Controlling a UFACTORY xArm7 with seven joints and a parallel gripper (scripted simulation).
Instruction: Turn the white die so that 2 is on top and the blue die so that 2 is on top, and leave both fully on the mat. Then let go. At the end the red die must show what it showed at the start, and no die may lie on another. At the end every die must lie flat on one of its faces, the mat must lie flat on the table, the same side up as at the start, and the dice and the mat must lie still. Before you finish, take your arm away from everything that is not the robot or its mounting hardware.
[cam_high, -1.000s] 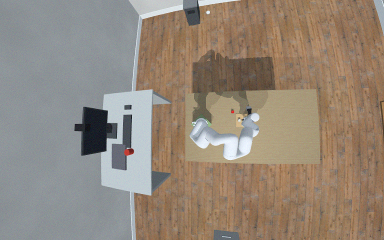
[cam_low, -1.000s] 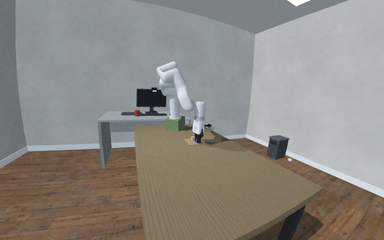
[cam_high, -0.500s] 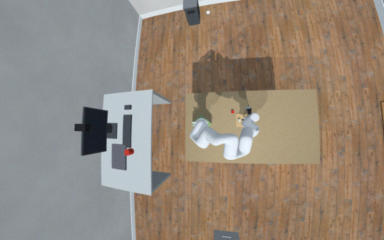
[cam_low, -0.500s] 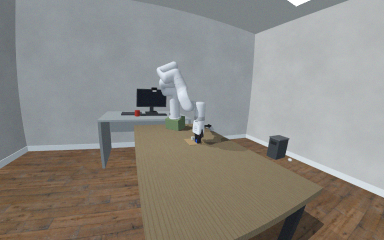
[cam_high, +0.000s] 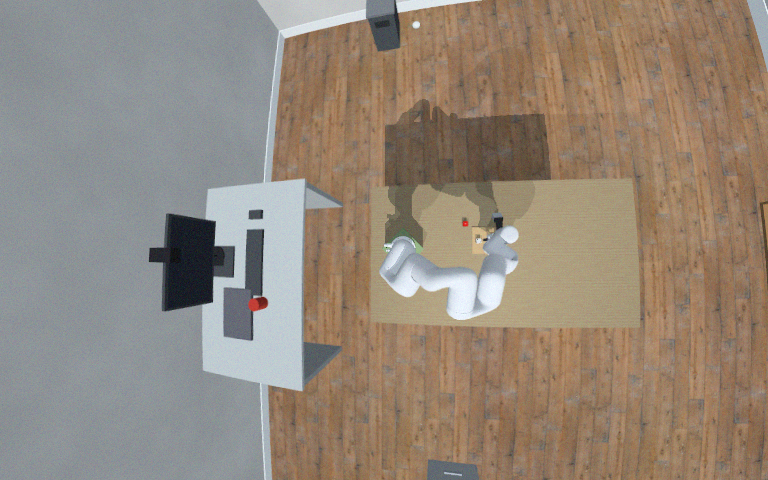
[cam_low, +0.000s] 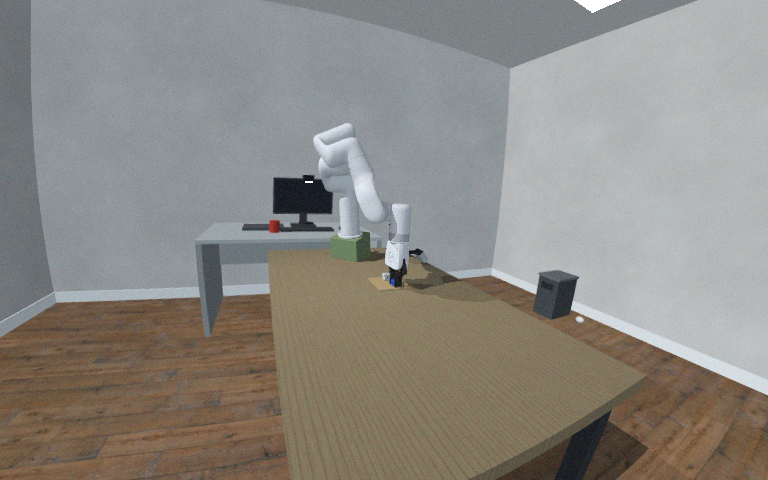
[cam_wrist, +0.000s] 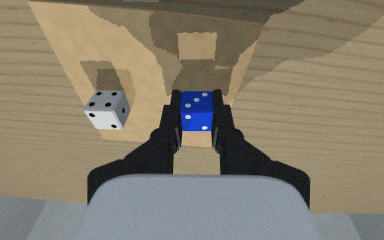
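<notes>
Now: the blue die 1 cm below my hand. Also, from my hand: red die: 15 cm behind, 7 cm to the left, 1 cm below; white die: 7 cm behind, 1 cm to the right, 1 cm below; tan mat: 4 cm behind, 2 cm below, 1 cm to the right.
</notes>
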